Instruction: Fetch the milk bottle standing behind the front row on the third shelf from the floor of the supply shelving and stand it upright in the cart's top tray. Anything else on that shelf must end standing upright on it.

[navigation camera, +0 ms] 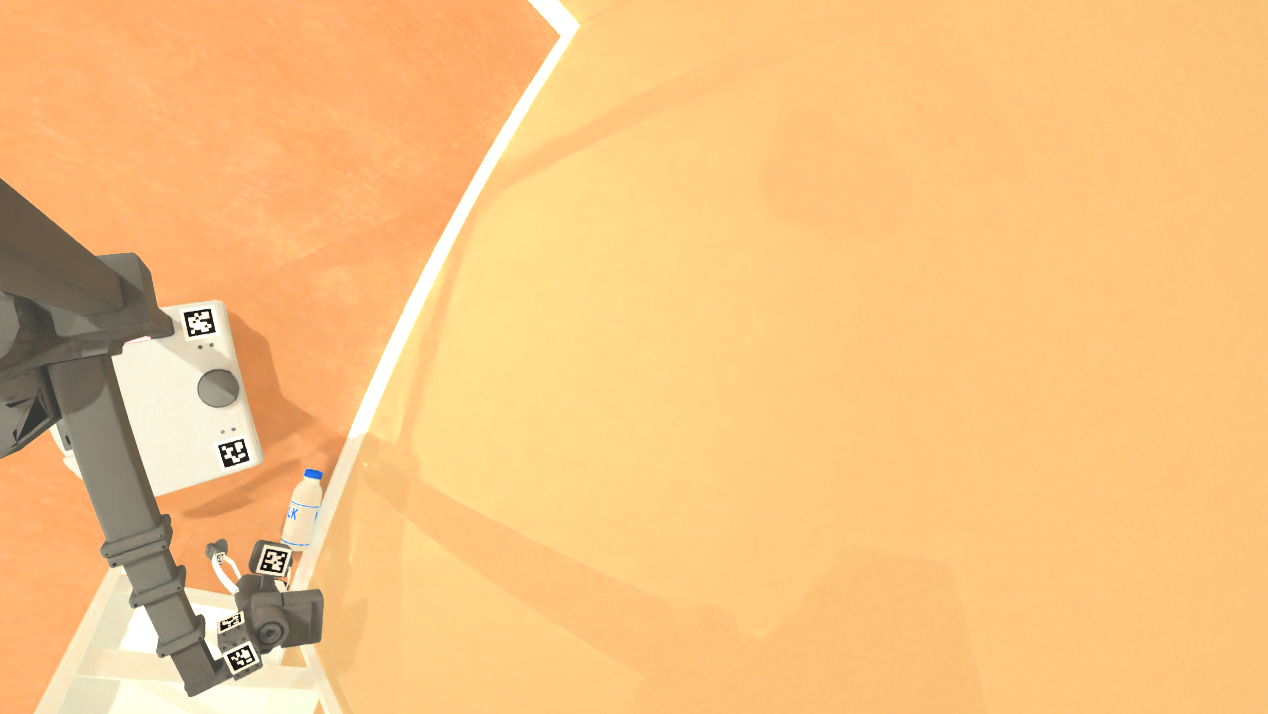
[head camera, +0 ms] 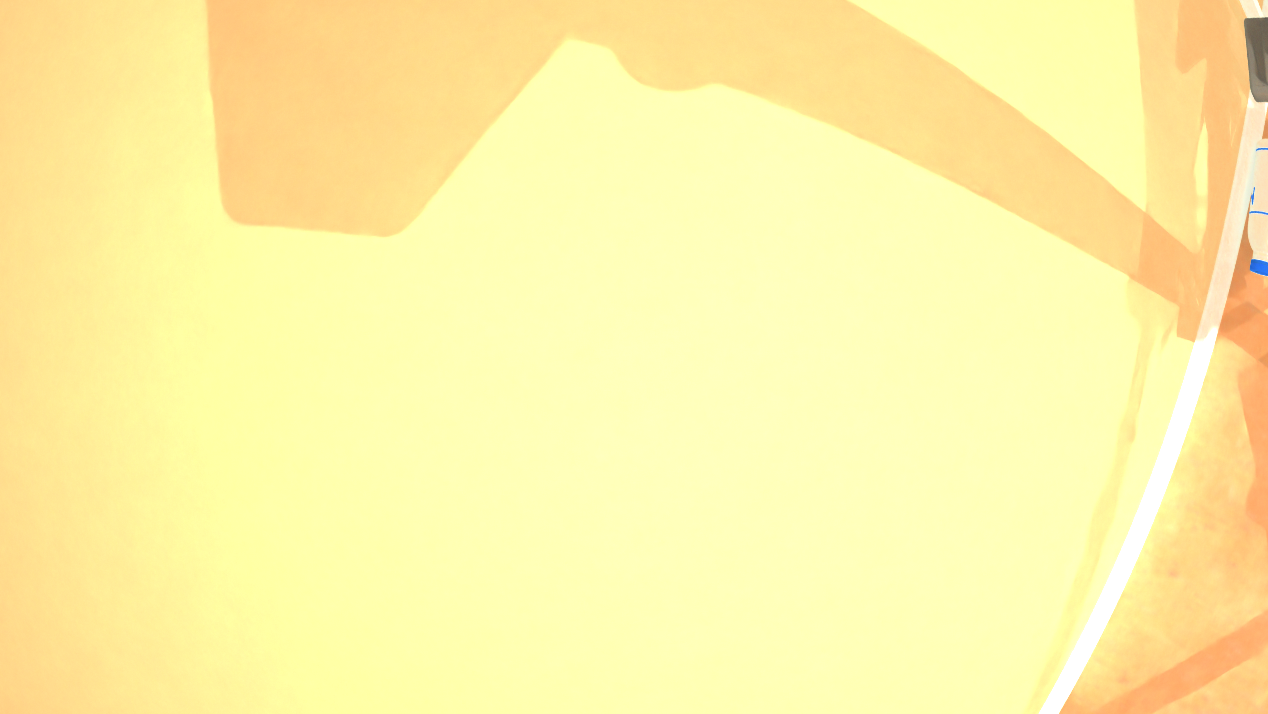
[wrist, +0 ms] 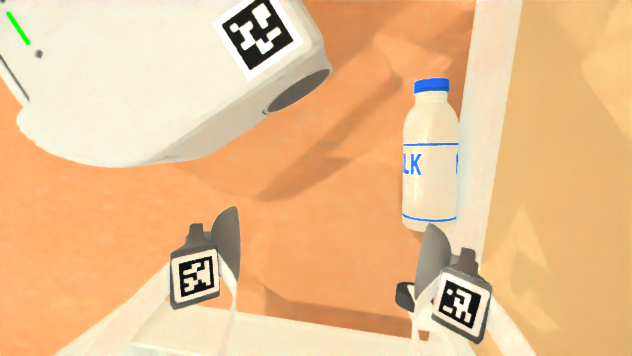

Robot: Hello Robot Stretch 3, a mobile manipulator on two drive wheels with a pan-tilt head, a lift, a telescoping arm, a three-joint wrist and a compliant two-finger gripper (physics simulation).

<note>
In view: the gripper (navigation camera: 250,551) and a milk bottle (navigation camera: 303,510).
The milk bottle also shows in the wrist view (wrist: 431,130). The gripper shows as well in the wrist view (wrist: 328,239).
</note>
